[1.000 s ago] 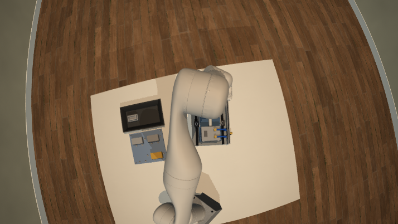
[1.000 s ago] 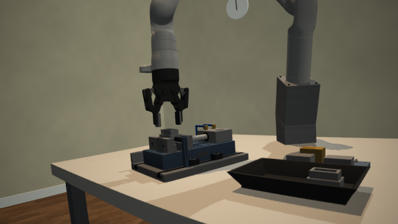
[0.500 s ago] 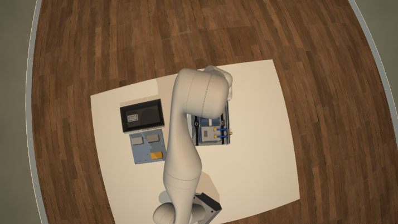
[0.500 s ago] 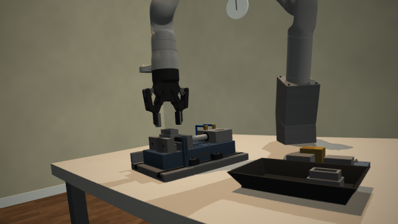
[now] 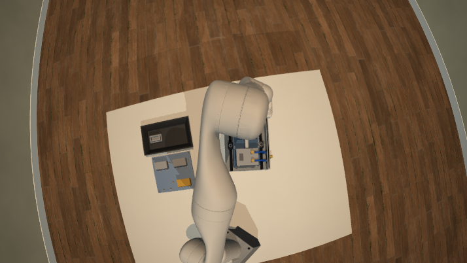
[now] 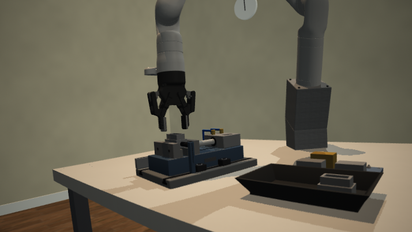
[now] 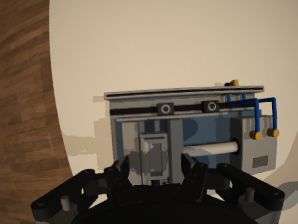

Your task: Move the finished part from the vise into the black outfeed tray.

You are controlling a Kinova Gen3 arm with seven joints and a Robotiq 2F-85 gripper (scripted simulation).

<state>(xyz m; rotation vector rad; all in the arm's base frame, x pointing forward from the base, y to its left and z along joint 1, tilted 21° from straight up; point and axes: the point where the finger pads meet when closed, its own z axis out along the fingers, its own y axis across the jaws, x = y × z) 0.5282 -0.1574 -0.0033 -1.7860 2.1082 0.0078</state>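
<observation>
Now: the rod 8 cm behind my hand, 6 cm below it and 1 cm to the left of it. Also, from my hand: yellow block 31 cm to the left, 23 cm behind, 11 cm below; then fixture plate 36 cm to the left, 18 cm behind, 13 cm below; then blue vise 10 cm below, 7 cm behind, 1 cm to the left.
</observation>
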